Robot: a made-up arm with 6 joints.
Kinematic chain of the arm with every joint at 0, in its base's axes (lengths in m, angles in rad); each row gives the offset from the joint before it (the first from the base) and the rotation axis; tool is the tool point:
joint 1: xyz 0 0 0.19 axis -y
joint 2: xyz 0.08 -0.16 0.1 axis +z
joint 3: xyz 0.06 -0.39 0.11 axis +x
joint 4: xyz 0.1 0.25 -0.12 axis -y
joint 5: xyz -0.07 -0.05 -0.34 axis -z
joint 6: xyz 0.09 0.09 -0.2 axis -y
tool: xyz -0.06 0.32 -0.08
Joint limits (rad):
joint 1: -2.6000..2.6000
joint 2: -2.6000..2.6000
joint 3: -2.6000..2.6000
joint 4: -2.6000..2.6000
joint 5: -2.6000..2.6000
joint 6: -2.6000..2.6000
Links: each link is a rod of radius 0.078 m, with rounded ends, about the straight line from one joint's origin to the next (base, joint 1, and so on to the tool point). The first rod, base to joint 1, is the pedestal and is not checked.
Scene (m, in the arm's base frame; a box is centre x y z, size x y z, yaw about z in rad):
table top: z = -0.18
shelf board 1: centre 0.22 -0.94 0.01 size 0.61 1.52 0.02 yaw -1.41
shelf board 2: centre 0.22 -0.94 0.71 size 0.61 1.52 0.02 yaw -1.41
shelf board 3: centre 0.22 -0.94 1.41 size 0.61 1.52 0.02 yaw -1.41
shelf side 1: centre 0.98 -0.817 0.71 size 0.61 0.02 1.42 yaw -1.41
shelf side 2: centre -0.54 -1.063 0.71 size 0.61 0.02 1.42 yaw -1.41
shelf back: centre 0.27 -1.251 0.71 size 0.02 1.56 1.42 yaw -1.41
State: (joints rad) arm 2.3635 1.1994 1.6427 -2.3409 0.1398 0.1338
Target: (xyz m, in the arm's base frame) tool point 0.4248 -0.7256 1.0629
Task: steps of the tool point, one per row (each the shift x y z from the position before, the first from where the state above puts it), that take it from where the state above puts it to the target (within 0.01 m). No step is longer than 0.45 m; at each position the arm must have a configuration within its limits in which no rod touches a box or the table.
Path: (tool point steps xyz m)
1: 0.0264 0.0179 0.1886
2: 0.0726 0.0177 0.1937
3: 0.1212 0.0244 0.1868
4: 0.1679 0.0379 0.1641
5: 0.2512 -0.0293 0.2398
6: 0.3807 -0.0398 0.1071
7: 0.4183 -0.0412 -0.1005

